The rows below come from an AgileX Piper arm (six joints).
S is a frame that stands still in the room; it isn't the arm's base.
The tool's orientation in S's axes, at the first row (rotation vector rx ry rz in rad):
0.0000, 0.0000, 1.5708
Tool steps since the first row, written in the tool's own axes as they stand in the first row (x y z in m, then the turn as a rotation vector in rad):
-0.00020, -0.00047, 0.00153, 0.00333, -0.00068, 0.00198
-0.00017, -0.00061, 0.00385, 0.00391, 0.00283, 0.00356
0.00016, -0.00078, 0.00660, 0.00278, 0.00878, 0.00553
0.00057, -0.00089, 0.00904, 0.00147, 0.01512, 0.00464
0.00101, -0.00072, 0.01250, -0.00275, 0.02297, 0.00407
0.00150, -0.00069, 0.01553, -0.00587, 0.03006, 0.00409
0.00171, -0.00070, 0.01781, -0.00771, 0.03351, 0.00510
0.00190, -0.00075, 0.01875, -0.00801, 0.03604, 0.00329
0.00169, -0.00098, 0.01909, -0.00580, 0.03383, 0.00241
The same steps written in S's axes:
0.00047, -0.00020, 0.00153, 0.00068, 0.00333, 0.00198
0.00061, -0.00017, 0.00385, -0.00283, 0.00391, 0.00356
0.00078, 0.00016, 0.00660, -0.00878, 0.00278, 0.00553
0.00089, 0.00057, 0.00904, -0.01512, 0.00147, 0.00464
0.00072, 0.00101, 0.01250, -0.02297, -0.00275, 0.00407
0.00069, 0.00150, 0.01553, -0.03006, -0.00587, 0.00409
0.00070, 0.00171, 0.01781, -0.03351, -0.00771, 0.00510
0.00075, 0.00190, 0.01875, -0.03604, -0.00801, 0.00329
0.00098, 0.00169, 0.01909, -0.03383, -0.00580, 0.00241

